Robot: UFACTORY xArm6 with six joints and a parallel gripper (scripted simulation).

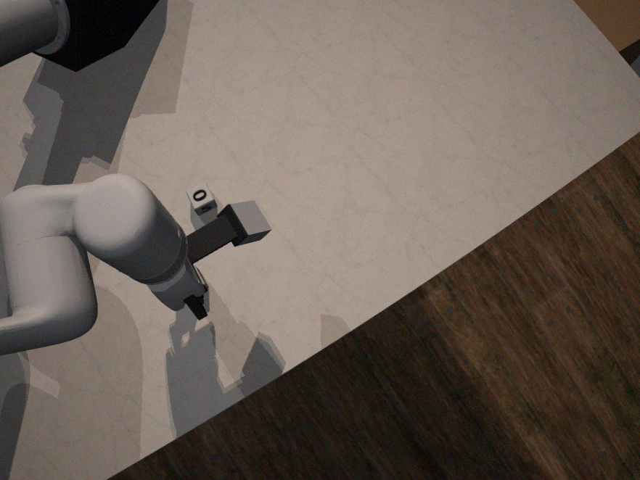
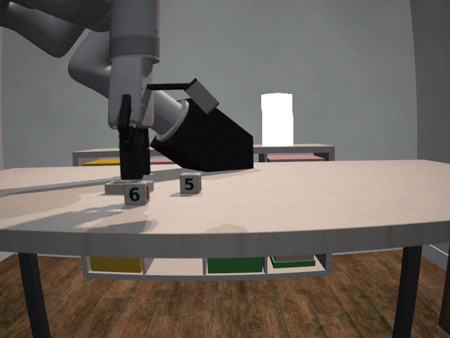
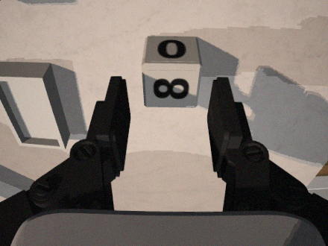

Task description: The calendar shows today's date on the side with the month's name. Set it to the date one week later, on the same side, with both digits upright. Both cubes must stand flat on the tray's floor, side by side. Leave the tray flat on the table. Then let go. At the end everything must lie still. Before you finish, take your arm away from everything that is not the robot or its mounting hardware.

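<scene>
My hand is 4 cm above the white cube. Round my hand: grey tray: 11 cm behind, 5 cm below, 1 cm to the right.
</scene>
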